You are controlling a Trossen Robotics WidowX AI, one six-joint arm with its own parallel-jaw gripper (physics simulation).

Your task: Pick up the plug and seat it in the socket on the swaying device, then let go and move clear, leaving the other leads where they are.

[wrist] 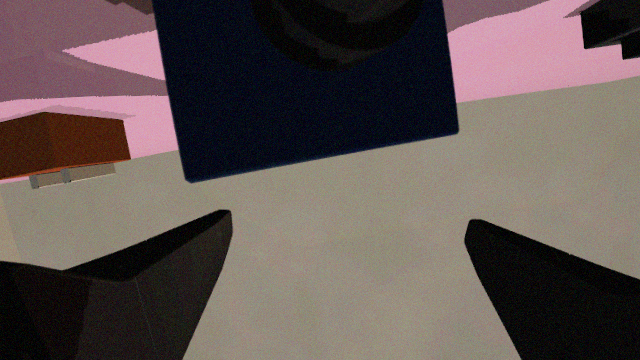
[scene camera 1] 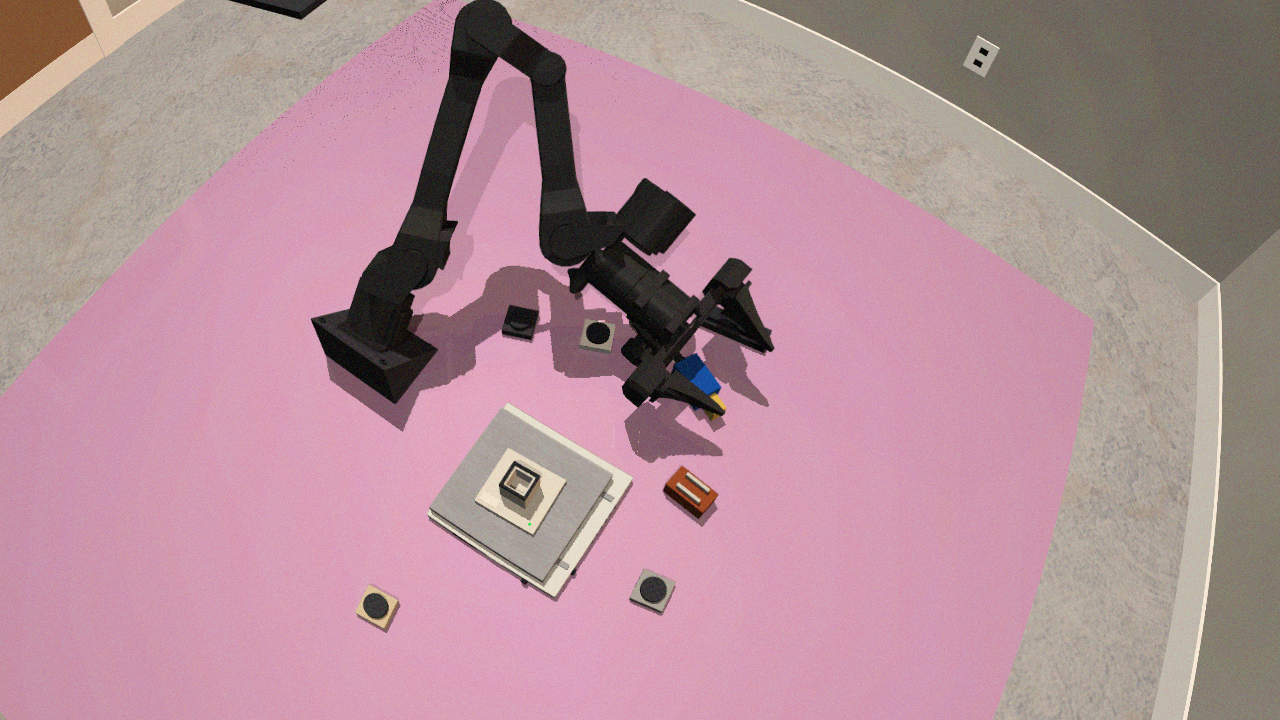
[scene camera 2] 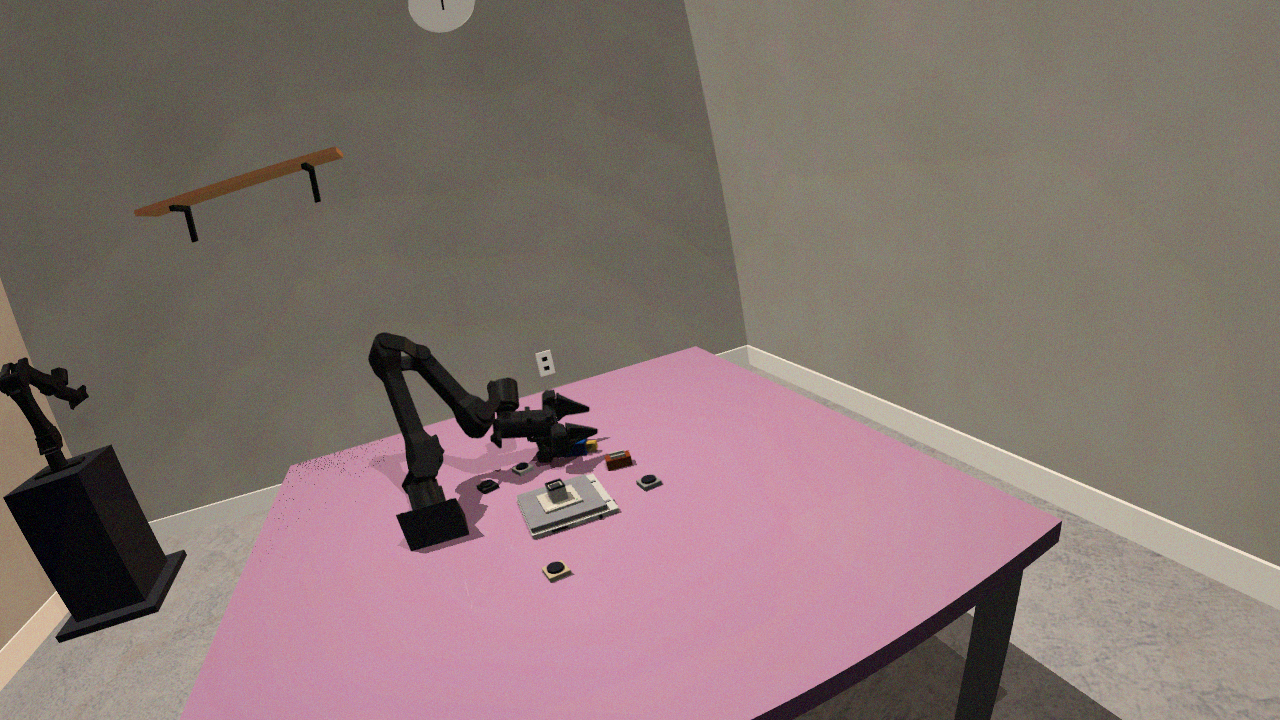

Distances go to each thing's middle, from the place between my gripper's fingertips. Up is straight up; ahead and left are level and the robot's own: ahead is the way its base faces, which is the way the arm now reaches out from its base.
Right now my hand is 50 mm past the blue plug [scene camera 1: 693,368] and 50 mm above it. The rest, counted from my hand: grey device [scene camera 1: 530,499] 210 mm to the right, 150 mm behind, 30 mm below.
